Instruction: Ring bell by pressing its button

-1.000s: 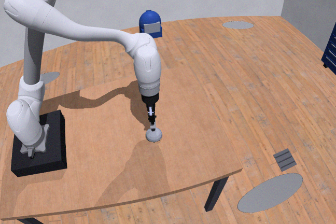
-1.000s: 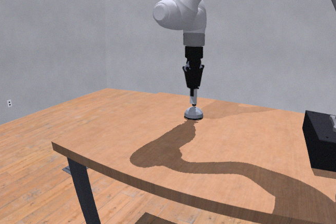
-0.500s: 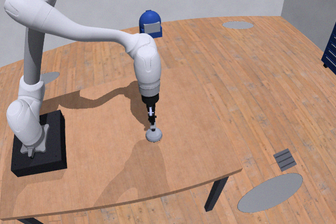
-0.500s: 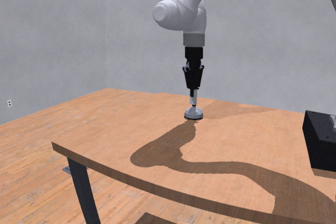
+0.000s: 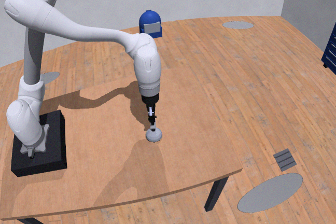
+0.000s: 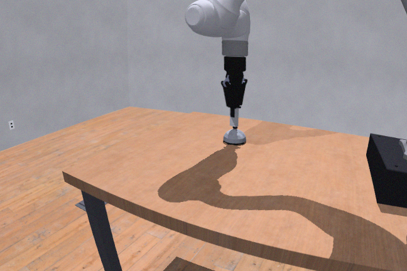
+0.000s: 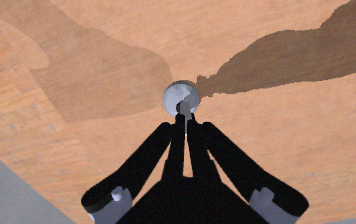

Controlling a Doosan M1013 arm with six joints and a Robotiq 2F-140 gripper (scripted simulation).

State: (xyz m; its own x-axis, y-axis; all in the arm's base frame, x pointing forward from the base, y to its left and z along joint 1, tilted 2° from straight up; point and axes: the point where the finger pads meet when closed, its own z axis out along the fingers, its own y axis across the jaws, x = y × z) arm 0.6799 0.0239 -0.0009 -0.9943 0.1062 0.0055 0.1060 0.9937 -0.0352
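The black button lies 40 mm below my hand and 10 mm to the right of it. Round my hand: small grey dome bell 60 mm below, 10 mm to the right.
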